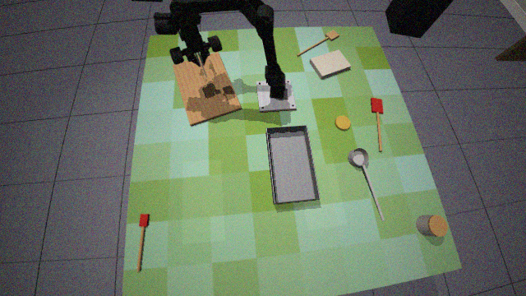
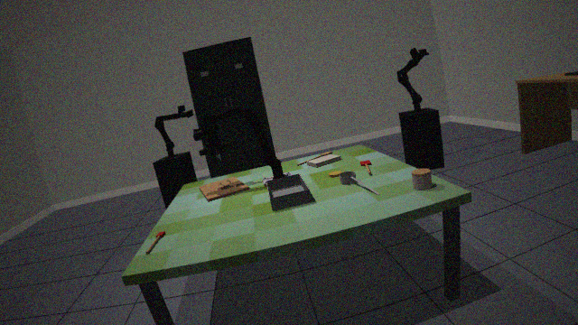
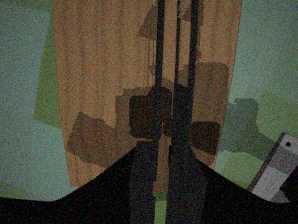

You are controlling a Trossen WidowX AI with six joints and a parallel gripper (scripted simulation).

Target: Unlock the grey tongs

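My gripper tip is 10 mm past the wooden board, 20 mm to the left of it and 150 mm above it. Round my gripper tip: roasting tin 340 mm ahead, 400 mm to the left, 130 mm below; then pale board 220 mm behind, 590 mm to the left, 140 mm below; then yellow disc 120 mm ahead, 640 mm to the left, 150 mm below.
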